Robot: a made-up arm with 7 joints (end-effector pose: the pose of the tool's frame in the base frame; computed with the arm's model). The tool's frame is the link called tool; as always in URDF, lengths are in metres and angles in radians.
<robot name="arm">
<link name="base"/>
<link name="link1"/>
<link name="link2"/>
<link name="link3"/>
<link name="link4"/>
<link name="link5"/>
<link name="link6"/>
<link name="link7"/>
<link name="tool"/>
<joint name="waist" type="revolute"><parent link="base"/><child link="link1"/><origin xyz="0.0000 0.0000 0.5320"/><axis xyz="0 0 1"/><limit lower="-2.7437" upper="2.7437" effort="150" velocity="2.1"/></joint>
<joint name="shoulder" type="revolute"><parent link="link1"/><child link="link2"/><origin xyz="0.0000 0.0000 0.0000"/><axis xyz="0 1 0"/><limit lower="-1.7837" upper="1.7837" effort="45" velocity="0.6"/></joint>
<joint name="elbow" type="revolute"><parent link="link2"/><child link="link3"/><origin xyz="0.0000 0.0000 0.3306"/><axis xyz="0 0 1"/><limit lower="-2.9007" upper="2.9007" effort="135" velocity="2.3"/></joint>
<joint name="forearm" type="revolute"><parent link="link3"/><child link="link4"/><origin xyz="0.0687 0.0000 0.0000"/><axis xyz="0 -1 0"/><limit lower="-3.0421" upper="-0.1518" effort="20" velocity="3.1"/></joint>
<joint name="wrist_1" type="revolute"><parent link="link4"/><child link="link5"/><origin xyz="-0.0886 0.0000 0.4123"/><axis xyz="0 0 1"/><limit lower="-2.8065" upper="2.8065" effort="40" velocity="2.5"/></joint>
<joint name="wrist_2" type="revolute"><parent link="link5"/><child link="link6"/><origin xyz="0.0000 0.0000 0.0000"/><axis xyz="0 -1 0"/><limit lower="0.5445" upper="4.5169" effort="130" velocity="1.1"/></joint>
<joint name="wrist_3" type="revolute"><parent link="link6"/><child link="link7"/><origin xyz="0.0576 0.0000 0.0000"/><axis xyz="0 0 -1"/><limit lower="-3.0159" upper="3.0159" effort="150" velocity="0.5"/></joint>
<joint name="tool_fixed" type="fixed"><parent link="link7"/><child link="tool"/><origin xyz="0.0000 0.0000 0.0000" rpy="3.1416 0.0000 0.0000"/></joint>
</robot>
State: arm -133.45 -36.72 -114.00 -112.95 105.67 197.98 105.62
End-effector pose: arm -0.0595 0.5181 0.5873 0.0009 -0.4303 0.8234 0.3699
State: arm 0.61 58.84 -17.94 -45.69 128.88 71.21 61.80
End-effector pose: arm 0.7903 -0.0803 0.6342 0.6951 -0.4488 0.2848 0.4841
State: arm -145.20 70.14 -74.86 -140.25 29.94 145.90 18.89
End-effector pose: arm -0.3351 0.3070 0.4668 0.0721 0.5789 0.6870 0.4333
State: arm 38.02 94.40 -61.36 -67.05 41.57 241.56 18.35
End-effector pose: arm 0.6395 0.0888 0.3324 0.0726 0.5454 0.1454 0.8223
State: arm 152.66 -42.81 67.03 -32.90 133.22 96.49 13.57
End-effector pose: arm 0.2918 -0.4111 1.1674 0.1712 -0.6666 0.4235 -0.5890
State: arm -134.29 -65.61 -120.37 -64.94 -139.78 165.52 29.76
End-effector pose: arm 0.1241 0.6917 0.5880 0.1312 -0.2440 -0.7529 -0.5970
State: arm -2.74 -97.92 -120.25 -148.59 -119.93 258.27 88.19
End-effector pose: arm -0.0616 -0.2831 0.3690 0.4805 -0.0872 0.1494 -0.8597
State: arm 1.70 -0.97 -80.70 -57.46 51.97 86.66 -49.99
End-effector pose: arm 0.0713 -0.4103 1.1893 0.0241 0.8719 -0.0875 0.4812
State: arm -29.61 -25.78 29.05 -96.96 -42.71 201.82 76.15
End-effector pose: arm 0.2832 0.1392 1.0732 0.2483 -0.5222 -0.0322 -0.8152
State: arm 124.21 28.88 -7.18 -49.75 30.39 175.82 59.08
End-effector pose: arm -0.2803 0.5297 1.0087 0.7341 -0.6271 -0.1972 0.1704
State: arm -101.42 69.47 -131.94 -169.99 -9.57 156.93 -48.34
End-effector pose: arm -0.1859 0.1728 0.6773 0.2063 0.0284 0.8463 0.4903
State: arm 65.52 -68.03 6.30 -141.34 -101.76 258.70 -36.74
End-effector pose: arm -0.0317 0.0517 0.9011 0.0196 -0.6441 0.4489 0.6191
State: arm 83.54 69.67 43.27 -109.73 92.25 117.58 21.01
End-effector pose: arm -0.3017 0.4187 0.2391 0.1558 0.6215 -0.0578 -0.7656
